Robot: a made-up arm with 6 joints. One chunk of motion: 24 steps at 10 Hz.
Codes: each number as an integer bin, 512 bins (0 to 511) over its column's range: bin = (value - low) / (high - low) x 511, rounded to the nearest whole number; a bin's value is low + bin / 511 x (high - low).
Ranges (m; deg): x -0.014..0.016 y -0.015..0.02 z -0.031..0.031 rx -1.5..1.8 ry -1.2..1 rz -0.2..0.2
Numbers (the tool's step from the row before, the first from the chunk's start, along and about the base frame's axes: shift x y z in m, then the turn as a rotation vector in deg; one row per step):
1: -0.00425 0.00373 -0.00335 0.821 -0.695 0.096
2: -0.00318 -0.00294 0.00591 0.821 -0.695 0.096
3: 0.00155 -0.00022 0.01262 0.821 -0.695 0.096
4: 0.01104 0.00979 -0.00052 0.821 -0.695 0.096
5: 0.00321 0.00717 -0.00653 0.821 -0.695 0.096
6: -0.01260 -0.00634 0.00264 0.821 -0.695 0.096
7: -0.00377 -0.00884 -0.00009 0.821 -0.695 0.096
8: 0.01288 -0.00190 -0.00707 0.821 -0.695 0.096
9: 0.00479 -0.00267 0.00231 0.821 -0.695 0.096
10: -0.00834 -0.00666 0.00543 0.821 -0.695 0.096
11: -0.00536 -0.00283 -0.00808 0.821 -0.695 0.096
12: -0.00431 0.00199 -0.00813 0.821 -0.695 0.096
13: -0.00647 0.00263 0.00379 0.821 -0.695 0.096
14: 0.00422 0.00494 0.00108 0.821 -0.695 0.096
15: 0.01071 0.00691 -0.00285 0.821 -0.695 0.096
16: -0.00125 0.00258 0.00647 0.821 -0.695 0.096
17: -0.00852 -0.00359 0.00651 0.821 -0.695 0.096
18: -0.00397 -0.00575 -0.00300 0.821 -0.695 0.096
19: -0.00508 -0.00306 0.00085 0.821 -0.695 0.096
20: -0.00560 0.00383 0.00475 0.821 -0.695 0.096
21: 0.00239 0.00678 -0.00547 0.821 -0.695 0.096
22: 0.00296 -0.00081 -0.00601 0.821 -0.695 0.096
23: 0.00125 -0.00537 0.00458 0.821 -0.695 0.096
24: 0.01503 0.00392 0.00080 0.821 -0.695 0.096
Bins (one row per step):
1: 166 273 228 359 117 378
2: 184 176 304 359 117 378
3: 265 216 360 359 117 378
4: 427 362 251 359 117 378
5: 293 324 202 359 117 378
6: 24 126 277 359 117 378
7: 174 90 255 359 117 378
8: 458 191 197 359 117 378
9: 320 180 275 359 117 378
10: 96 122 300 359 117 378
11: 147 178 189 359 117 378
12: 165 248 188 359 117 378
13: 128 257 287 359 117 378
14: 310 291 264 359 117 378
15: 421 320 232 359 117 378
16: 217 257 309 359 117 378
17: 93 167 309 359 117 378
18: 171 135 231 359 117 378
19: 152 174 263 359 117 378
20: 143 275 295 359 117 378
21: 279 318 210 359 117 378
22: 289 207 206 359 117 378
23: 260 141 293 359 117 378
24: 494 276 262 359 117 378

